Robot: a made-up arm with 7 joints. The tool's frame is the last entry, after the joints.
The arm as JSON. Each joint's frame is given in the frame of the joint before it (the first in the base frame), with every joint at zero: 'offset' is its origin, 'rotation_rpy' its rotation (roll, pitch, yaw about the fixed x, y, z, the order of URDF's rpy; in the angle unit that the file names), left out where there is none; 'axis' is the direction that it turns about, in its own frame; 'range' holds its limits. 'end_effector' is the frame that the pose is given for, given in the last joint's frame.
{
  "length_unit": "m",
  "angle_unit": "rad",
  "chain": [
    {
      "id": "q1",
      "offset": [
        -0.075,
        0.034,
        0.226
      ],
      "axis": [
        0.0,
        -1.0,
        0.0
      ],
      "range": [
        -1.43,
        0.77
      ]
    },
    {
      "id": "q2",
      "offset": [
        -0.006,
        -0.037,
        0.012
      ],
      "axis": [
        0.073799,
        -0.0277,
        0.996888
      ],
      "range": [
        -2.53,
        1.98
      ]
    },
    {
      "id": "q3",
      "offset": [
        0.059,
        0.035,
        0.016
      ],
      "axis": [
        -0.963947,
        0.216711,
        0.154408
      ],
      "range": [
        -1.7,
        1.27
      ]
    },
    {
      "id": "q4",
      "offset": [
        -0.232,
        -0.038,
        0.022
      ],
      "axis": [
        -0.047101,
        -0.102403,
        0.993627
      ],
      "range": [
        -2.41,
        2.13
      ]
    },
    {
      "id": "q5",
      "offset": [
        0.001,
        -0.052,
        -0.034
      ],
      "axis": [
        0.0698,
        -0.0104,
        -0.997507
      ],
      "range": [
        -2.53,
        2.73
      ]
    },
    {
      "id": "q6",
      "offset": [
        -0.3,
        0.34,
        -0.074
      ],
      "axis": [
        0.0,
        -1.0,
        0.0
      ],
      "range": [
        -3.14,
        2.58
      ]
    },
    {
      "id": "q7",
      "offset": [
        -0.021,
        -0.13,
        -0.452
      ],
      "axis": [
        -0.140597,
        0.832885,
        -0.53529
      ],
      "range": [
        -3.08,
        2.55
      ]
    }
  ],
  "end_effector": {
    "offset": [
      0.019,
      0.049,
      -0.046
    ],
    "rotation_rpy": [
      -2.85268,
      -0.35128,
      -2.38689
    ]
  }
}
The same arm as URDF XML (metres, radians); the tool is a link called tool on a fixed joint. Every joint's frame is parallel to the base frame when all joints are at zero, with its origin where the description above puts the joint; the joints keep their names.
<robot name="arm">
  <joint name="q1" type="revolute">
    <parent link="base_link"/>
    <child link="link1"/>
    <origin xyz="-0.075 0.034 0.226" rpy="0 0 0"/>
    <axis xyz="0 -1 0"/>
    <limit lower="-1.43" upper="0.77"/>
  </joint>
  <joint name="q2" type="revolute">
    <parent link="link1"/>
    <child link="link2"/>
    <origin xyz="-0.006 -0.037 0.012" rpy="0 0 0"/>
    <axis xyz="0.073799 -0.0277 0.996888"/>
    <limit lower="-2.53" upper="1.98"/>
  </joint>
  <joint name="q3" type="revolute">
    <parent link="link2"/>
    <child link="link3"/>
    <origin xyz="0.059 0.035 0.016" rpy="0 0 0"/>
    <axis xyz="-0.963947 0.216711 0.154408"/>
    <limit lower="-1.7" upper="1.27"/>
  </joint>
  <joint name="q4" type="revolute">
    <parent link="link3"/>
    <child link="link4"/>
    <origin xyz="-0.232 -0.038 0.022" rpy="0 0 0"/>
    <axis xyz="-0.047101 -0.102403 0.993627"/>
    <limit lower="-2.41" upper="2.13"/>
  </joint>
  <joint name="q5" type="revolute">
    <parent link="link4"/>
    <child link="link5"/>
    <origin xyz="0.001 -0.052 -0.034" rpy="0 0 0"/>
    <axis xyz="0.0698 -0.0104 -0.997507"/>
    <limit lower="-2.53" upper="2.73"/>
  </joint>
  <joint name="q6" type="revolute">
    <parent link="link5"/>
    <child link="link6"/>
    <origin xyz="-0.3 0.34 -0.074" rpy="0 0 0"/>
    <axis xyz="0 -1 0"/>
    <limit lower="-3.14" upper="2.58"/>
  </joint>
  <joint name="q7" type="revolute">
    <parent link="link6"/>
    <child link="link7"/>
    <origin xyz="-0.021 -0.13 -0.452" rpy="0 0 0"/>
    <axis xyz="-0.140597 0.832885 -0.53529"/>
    <limit lower="-3.08" upper="2.55"/>
  </joint>
  <joint name="tool_fixed" type="fixed">
    <parent link="link7"/>
    <child link="tool"/>
    <origin xyz="0.019 0.049 -0.046" rpy="-2.8527 -0.3513 -2.3869"/>
  </joint>
  <link name="base_link"/>
  <link name="link1"/>
  <link name="link2"/>
  <link name="link3"/>
  <link name="link4"/>
  <link name="link5"/>
  <link name="link6"/>
  <link name="link7"/>
  <link name="tool"/>
</robot>

